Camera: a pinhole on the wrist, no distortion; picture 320 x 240 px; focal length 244.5 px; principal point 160.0 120.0 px. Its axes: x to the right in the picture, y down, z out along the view. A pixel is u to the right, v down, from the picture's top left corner.
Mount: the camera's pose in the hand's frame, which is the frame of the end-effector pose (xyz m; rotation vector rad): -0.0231 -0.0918 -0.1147 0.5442 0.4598 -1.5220
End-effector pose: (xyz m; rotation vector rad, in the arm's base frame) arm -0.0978 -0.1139 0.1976 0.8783 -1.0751 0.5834
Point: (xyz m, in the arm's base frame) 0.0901 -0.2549 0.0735
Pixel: 246.7 108.2
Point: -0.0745 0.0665 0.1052
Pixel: behind the camera
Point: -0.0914 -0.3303 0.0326
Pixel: 77.9 16.8
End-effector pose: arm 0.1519 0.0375 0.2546 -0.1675 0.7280 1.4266
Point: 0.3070 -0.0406 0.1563
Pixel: 273.4 150.0
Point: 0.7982 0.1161 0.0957
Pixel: 291.3 205.2
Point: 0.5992 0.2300 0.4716
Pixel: 98.1 156.3
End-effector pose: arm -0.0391 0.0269 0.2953 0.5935 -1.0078 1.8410
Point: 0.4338 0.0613 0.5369
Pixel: 286.7 133.9
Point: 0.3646 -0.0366 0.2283
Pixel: outside the picture
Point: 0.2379 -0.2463 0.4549
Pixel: 85.6 66.4
